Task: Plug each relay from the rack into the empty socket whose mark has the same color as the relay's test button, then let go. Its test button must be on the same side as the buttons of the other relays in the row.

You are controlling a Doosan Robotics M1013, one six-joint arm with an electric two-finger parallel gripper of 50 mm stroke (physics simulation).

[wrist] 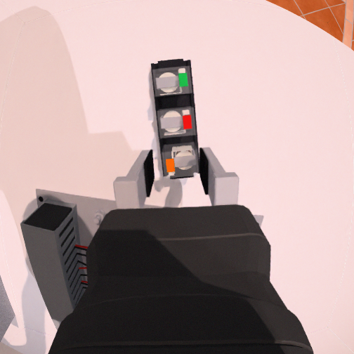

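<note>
A black rack [174, 101] stands on the table in the wrist view, upper middle, and holds three clear-cased relays in a line. The far relay [169, 83] has a green test button on its right side. The middle relay [172, 121] has a red test button on its right side. The near relay [184, 159] has an orange test button at its left, lower corner. My gripper [176, 162] is open and empty, its fingers apart to the left and right of the rack's near end, around the near relay's place. No socket row or coloured mark can be made out; the gripper body hides the area below.
A grey slotted wiring duct [44, 260] with red and black wires stands at the lower left. A light grey mounting plate [90, 204] lies beside it, largely hidden behind the gripper body. The round pale table [265, 100] ends at the upper right, above an orange tiled floor [320, 15].
</note>
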